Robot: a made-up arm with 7 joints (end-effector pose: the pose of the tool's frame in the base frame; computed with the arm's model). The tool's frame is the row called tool. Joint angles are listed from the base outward.
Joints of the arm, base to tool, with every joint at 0 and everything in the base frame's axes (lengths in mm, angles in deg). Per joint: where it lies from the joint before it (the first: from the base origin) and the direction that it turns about. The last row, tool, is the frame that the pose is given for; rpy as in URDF.
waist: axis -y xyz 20 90 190
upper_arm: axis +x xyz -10 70 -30
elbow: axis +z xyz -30 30 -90
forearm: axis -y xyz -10 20 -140
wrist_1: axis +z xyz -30 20 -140
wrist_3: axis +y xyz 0 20 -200
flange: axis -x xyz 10 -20 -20
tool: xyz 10 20 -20 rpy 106.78 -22.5 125.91
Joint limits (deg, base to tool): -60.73..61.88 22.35..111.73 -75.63..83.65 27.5..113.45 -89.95..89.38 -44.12..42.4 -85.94..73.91
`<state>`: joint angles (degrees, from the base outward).
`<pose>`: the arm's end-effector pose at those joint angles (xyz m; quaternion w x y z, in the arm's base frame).
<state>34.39 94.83 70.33 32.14 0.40 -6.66 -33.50</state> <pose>-0.1489 0.6810 0.3583 0.2704 0.5886 0.1939 -0.7368</pose>
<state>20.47 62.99 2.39 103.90 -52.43 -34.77 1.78</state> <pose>0.3108 0.3086 0.2630 0.5032 0.2065 -0.6520 0.5282</pose>
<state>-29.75 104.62 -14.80 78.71 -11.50 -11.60 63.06</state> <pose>0.3017 0.4677 0.0414 0.3443 0.9234 0.0695 0.1551</pose>
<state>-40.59 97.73 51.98 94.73 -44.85 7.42 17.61</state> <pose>0.3675 0.3198 0.3479 0.2172 0.4886 -0.5450 0.6458</pose>
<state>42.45 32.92 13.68 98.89 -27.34 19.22 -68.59</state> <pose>0.2865 0.3956 0.3109 0.1333 0.5436 0.2494 -0.7902</pose>
